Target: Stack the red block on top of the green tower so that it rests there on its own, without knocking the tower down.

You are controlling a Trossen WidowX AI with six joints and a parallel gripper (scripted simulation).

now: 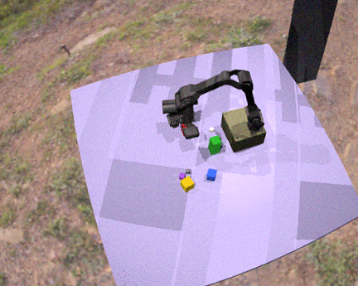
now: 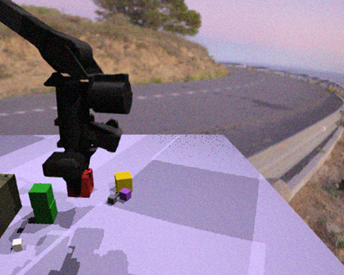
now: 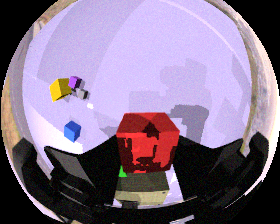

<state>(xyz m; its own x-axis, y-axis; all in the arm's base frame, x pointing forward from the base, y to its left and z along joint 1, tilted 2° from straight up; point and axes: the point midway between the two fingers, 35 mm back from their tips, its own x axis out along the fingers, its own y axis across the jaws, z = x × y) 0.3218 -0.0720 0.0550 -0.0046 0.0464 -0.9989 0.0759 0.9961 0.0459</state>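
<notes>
Now: gripper tip 14 cm past the small white cube, 11 cm above it and 4 cm to the left of it. From my gripper tip the other things lie so: small purple cube: 16 cm to the left, 11 cm below, 8 cm ahead; then red block: 1 cm above; then tiny grey cube: 14 cm to the left, 11 cm below, 5 cm ahead.
</notes>
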